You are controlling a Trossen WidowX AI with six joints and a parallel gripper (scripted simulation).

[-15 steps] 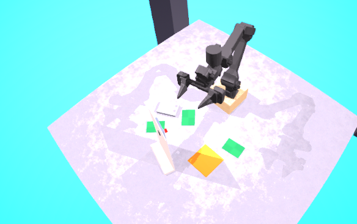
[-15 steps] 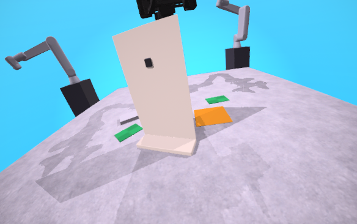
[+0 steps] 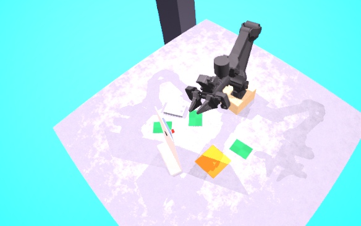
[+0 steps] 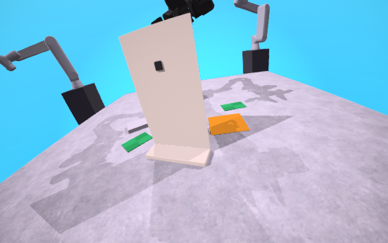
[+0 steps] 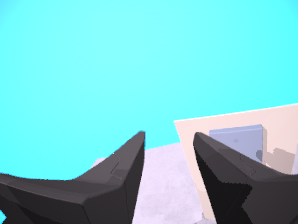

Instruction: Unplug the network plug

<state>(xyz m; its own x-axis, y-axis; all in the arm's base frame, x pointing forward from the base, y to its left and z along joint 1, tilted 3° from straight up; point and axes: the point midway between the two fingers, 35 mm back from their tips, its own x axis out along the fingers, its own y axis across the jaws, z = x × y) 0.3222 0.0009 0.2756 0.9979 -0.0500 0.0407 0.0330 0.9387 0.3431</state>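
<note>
Now: the network plug 120 mm below my gripper tip, 80 mm to the right of it and 60 mm ahead of it. The rest, counted from my gripper tip: upright panel (210 mm below, 90 mm to the right, 80 mm ahead); marked orange square (340 mm below, 80 mm to the left, 10 mm behind); flat grey block (340 mm below, 240 mm to the right, 150 mm behind).
</note>
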